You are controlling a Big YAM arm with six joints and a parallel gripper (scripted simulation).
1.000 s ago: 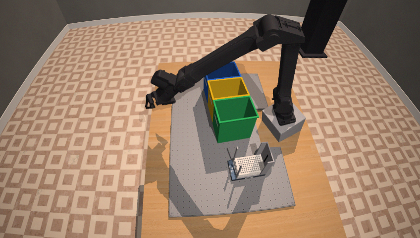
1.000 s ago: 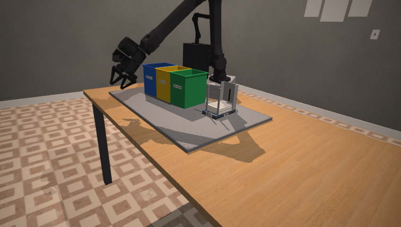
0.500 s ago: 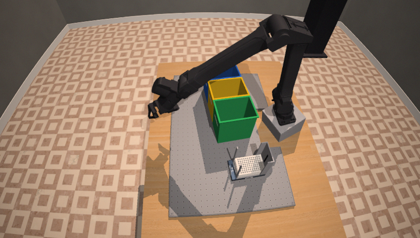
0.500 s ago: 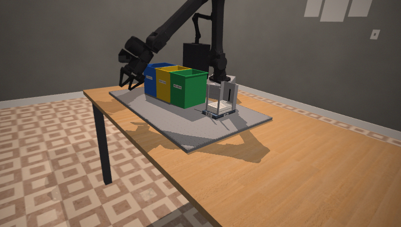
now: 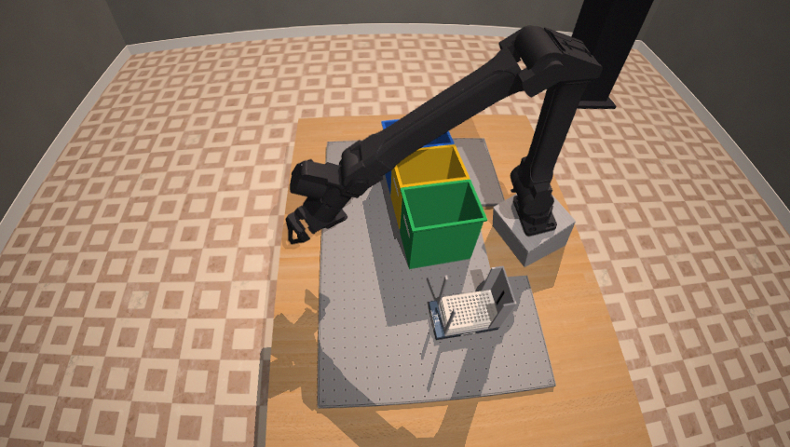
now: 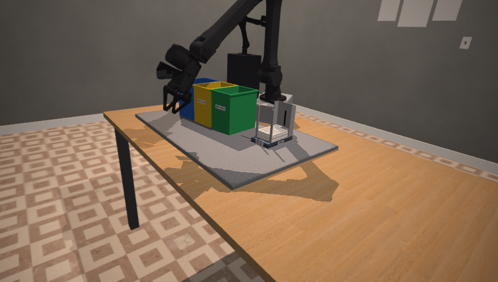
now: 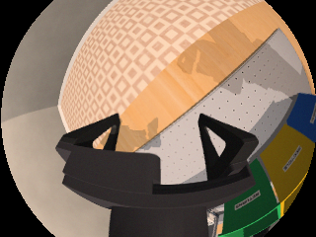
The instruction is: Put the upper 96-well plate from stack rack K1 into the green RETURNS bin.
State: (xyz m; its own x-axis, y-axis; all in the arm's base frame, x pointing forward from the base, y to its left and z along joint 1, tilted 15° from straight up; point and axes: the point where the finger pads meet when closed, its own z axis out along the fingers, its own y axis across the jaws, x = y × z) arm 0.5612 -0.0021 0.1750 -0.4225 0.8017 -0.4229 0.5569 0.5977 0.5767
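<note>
The white 96-well plate lies 36 cm behind my hand, 20 cm to the left of it and 10 cm below it. Round my hand: yellow bin: 32 cm behind, 15 cm to the right, 5 cm below; then blue bin: 31 cm behind, 28 cm to the right, 5 cm below; then green bin: 33 cm behind, 5 cm below, 2 cm to the right.
</note>
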